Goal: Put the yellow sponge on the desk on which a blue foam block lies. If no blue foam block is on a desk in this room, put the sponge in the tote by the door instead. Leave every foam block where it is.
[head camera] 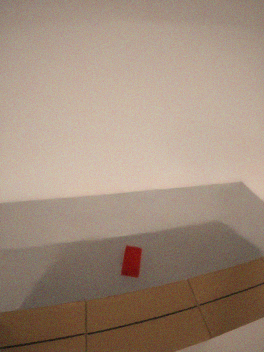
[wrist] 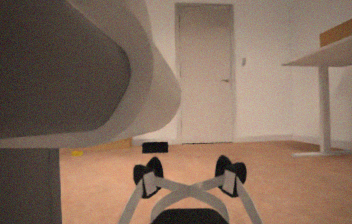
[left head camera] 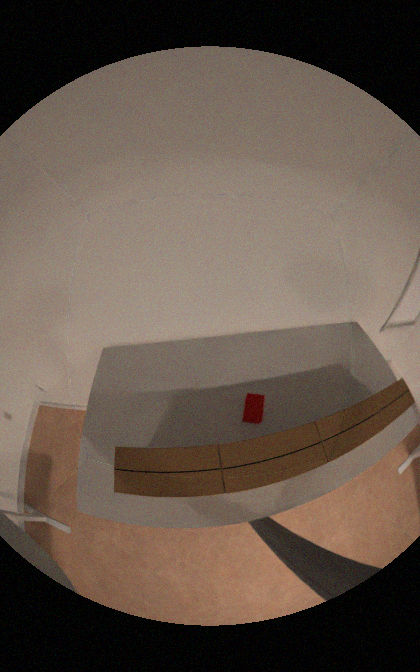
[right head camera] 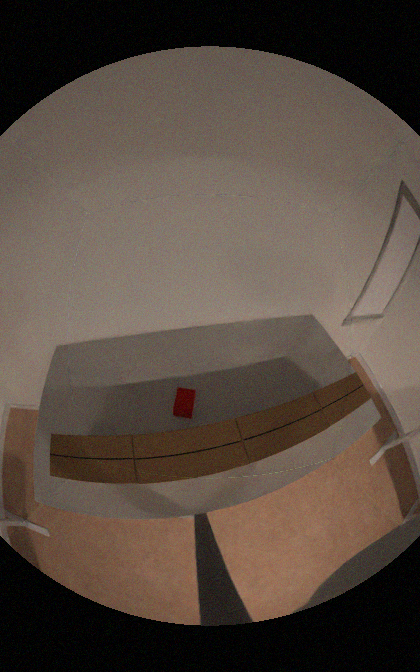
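The yellow sponge (wrist: 77,153) lies on the floor at the left in the wrist view, small and partly cut off by the robot's own body. The black tote (wrist: 155,147) stands on the floor near the door (wrist: 206,75). My gripper (wrist: 189,169) is open and empty, with the sponge and tote well beyond it. A grey desk (head camera: 175,210) (left head camera: 225,360) (right head camera: 190,350) bears a red foam block (head camera: 131,261) (left head camera: 254,408) (right head camera: 184,403) behind a row of cardboard boxes (head camera: 140,305) (left head camera: 270,447) (right head camera: 190,440). No blue foam block shows in these views.
In the wrist view, a white-legged desk (wrist: 325,59) with a brown box stands at the right, and a low brown piece (wrist: 120,144) shows beside the tote. A window (right head camera: 395,260) is on the wall at the right in the right head view.
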